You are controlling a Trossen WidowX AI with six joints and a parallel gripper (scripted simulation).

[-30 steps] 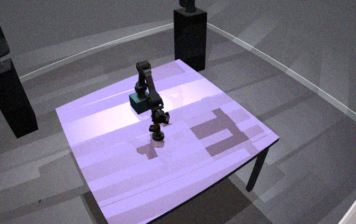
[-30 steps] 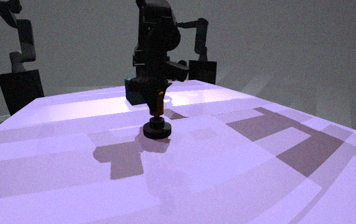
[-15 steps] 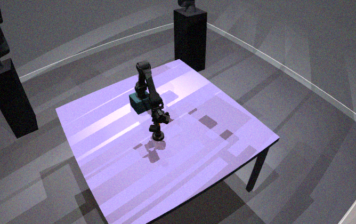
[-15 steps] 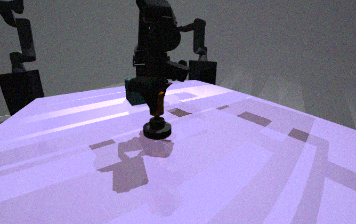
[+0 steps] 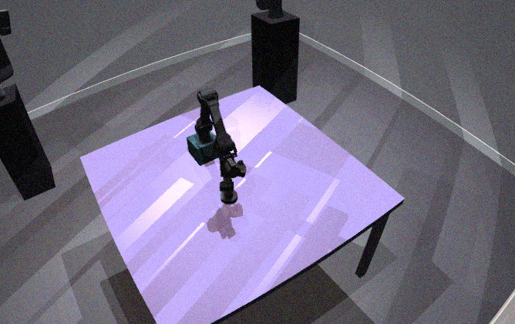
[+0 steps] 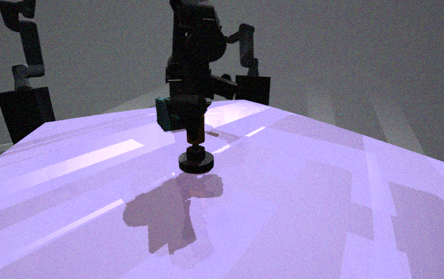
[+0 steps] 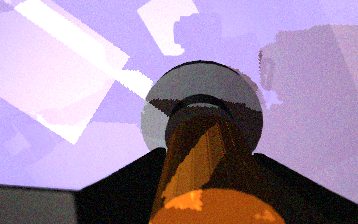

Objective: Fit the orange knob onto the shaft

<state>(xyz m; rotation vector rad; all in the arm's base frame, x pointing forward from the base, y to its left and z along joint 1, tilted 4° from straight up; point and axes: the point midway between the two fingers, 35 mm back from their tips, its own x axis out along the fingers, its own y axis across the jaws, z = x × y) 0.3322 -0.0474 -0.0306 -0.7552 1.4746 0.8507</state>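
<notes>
The orange knob lies 2 cm above my gripper tip. Round my gripper tip: dark round pedestal: 4 cm below.
</notes>
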